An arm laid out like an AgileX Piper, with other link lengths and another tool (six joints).
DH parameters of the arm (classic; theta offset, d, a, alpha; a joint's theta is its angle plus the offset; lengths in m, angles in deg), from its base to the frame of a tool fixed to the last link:
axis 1: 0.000 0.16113 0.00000 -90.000
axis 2: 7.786 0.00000 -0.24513 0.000
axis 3: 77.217 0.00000 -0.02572 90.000
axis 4: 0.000 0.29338 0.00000 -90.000
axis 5: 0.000 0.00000 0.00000 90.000
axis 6: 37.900 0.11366 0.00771 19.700
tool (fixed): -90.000 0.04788 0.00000 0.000
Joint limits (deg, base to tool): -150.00..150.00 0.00..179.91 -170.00..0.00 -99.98..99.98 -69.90..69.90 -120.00..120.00
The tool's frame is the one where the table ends.
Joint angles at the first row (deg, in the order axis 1, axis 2, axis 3, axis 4, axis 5, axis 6):
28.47 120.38 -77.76 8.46 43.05 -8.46
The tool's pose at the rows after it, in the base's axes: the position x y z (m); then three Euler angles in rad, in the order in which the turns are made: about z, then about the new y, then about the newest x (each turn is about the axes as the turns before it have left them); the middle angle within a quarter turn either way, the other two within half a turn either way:
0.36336, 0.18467, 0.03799, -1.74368, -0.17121, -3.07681
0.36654, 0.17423, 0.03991, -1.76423, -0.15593, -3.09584
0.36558, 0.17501, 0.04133, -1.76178, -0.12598, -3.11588
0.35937, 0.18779, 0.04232, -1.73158, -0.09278, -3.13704
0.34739, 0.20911, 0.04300, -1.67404, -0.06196, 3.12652
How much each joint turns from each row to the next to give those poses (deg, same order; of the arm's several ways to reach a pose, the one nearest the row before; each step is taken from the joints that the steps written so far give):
-2.63 -0.38 0.11 0.11 1.24 -0.35
-2.06 -0.36 0.17 1.91 0.78 -1.79
-0.66 -0.24 0.18 2.95 0.39 -2.41
1.12 -0.05 0.04 3.16 0.41 -2.36
2.63 0.00 0.07 2.92 0.45 -2.31

